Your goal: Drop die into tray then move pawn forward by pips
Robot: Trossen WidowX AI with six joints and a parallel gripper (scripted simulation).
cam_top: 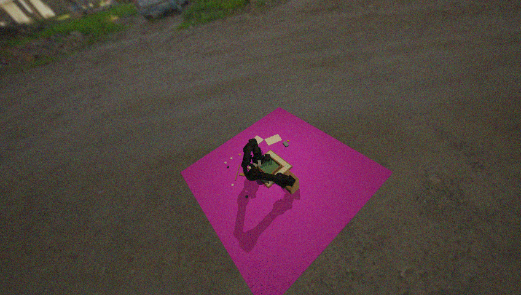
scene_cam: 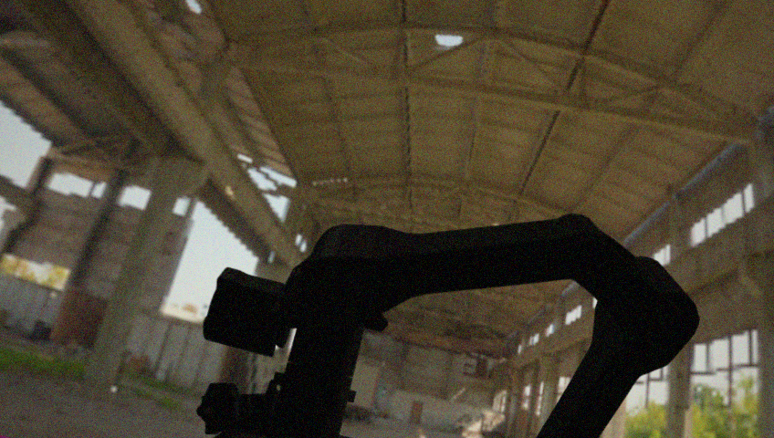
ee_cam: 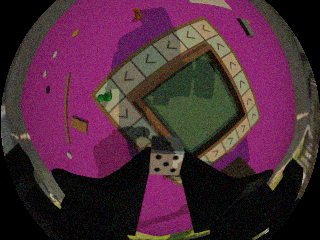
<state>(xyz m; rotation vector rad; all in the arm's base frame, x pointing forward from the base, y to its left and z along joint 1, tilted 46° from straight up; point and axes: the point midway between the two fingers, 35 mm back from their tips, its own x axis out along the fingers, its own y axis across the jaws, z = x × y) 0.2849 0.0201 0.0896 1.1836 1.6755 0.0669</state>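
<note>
The small green piece is 90 mm ahead of my gripper tip, 50 mm to the left of it and 80 mm below it. Also, from my gripper tip: dice tray (20 mm behind, 70 mm to the right, 100 mm below); white die (right at my gripper tip); thin stick (150 mm ahead, 170 mm to the left, 110 mm below).
</note>
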